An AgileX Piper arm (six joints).
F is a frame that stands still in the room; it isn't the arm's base.
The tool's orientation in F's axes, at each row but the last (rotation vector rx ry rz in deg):
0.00, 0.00, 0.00
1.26, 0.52, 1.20
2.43, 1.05, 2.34
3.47, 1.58, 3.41
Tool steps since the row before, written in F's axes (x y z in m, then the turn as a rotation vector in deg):
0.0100, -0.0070, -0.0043, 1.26, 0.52, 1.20
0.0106, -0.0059, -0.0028, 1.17, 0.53, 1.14
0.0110, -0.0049, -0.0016, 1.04, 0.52, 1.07
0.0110, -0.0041, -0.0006, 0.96, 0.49, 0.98
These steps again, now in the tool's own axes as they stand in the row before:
0.0100, -0.0070, -0.0043, 1.26, 0.52, 1.20
0.0105, -0.0062, -0.0026, 1.17, 0.53, 1.14
0.0108, -0.0054, -0.0012, 1.04, 0.52, 1.07
0.0107, -0.0048, 0.0000, 0.96, 0.49, 0.98

